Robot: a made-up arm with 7 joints.
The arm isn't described. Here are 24 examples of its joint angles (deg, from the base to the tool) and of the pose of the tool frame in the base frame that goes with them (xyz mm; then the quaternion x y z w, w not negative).
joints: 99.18 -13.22 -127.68 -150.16 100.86 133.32 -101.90
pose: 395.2 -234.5 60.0 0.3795 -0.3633 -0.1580 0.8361
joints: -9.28 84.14 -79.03 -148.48 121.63 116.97 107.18
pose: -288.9 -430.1 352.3 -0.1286 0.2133 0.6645 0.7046
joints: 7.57 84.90 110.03 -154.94 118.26 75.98 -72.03
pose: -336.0 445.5 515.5 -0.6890 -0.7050 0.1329 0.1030
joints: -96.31 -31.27 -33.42 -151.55 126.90 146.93 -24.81
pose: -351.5 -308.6 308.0 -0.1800 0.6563 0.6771 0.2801
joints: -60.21 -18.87 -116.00 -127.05 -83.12 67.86 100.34
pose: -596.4 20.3 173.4 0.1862 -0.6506 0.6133 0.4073
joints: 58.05 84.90 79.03 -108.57 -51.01 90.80 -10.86
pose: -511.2 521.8 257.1 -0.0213 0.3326 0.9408 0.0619
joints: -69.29 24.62 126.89 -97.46 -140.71 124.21 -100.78
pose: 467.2 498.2 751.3 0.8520 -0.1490 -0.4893 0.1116
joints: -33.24 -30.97 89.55 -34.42 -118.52 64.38 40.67
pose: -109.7 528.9 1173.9 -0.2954 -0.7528 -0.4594 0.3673
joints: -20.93 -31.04 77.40 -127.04 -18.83 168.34 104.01
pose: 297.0 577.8 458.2 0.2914 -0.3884 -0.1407 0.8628
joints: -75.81 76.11 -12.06 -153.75 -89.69 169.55 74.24
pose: -41.9 146.2 -27.2 0.1886 0.4134 -0.4713 0.7559
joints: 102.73 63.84 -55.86 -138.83 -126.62 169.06 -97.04
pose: 384.8 81.8 81.2 0.0965 -0.4653 -0.4827 0.7356
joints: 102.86 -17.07 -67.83 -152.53 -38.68 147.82 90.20
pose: 361.2 375.9 216.3 0.0252 -0.0687 -0.1948 0.9781
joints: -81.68 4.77 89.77 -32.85 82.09 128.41 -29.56
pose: 314.4 -76.4 1268.9 0.5520 -0.6771 0.2337 0.4269
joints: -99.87 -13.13 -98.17 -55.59 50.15 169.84 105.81
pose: -342.3 397.4 1072.0 0.2196 0.8236 -0.0101 0.5228
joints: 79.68 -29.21 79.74 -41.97 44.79 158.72 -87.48
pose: -331.3 -234.9 1161.8 -0.6689 0.5038 -0.3591 0.4122
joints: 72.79 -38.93 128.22 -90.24 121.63 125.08 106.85
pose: -717.1 -293.0 423.5 -0.4973 0.3669 0.2420 0.7480
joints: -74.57 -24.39 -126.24 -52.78 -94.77 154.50 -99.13
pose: -542.3 421.1 883.3 0.2784 0.7263 -0.3622 0.5136
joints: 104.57 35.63 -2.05 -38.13 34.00 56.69 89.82
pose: -205.6 814.5 832.3 -0.1705 0.2381 0.2283 0.9285
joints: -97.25 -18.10 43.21 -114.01 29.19 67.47 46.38
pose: 456.2 -478.5 582.9 0.1715 0.2644 -0.7391 0.5954
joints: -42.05 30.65 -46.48 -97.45 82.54 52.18 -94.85
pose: 144.3 -758.5 380.2 0.4230 -0.5251 0.0361 0.7375
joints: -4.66 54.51 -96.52 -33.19 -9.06 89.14 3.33
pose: 693.6 -375.1 938.8 -0.6633 0.0322 -0.4674 0.5836
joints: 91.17 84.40 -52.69 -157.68 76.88 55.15 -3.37
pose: 331.2 -241.1 73.3 -0.0650 0.5650 -0.4986 0.6541
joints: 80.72 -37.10 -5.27 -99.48 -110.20 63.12 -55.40
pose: 249.2 427.9 993.5 -0.7026 -0.1235 0.3881 0.5835
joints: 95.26 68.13 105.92 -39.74 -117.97 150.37 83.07
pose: -433.0 660.5 802.7 0.7108 0.0004 0.3943 0.5825
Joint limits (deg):
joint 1: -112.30..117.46
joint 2: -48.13..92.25
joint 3: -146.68..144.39
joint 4: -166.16..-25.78
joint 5: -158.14..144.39
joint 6: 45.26..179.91
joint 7: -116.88..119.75
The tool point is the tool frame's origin. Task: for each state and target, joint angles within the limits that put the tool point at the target. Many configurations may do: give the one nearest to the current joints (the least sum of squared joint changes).
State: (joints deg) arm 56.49 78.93 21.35 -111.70 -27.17 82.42 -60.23
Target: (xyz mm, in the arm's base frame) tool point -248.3 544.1 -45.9
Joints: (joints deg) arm 57.90 66.43 44.05 -110.37 -26.17 83.65 -60.47
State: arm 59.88 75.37 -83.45 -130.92 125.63 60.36 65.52
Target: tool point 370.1 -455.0 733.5
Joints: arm 46.57 74.39 -120.51 -127.55 128.98 64.49 65.54
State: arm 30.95 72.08 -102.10 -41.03 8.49 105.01 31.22
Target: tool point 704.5 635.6 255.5
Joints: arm 77.14 91.08 -76.95 -59.04 3.37 117.03 32.92
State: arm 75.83 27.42 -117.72 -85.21 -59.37 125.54 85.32
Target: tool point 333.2 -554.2 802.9
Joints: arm 61.35 14.72 -131.08 -93.93 -60.12 123.06 85.32
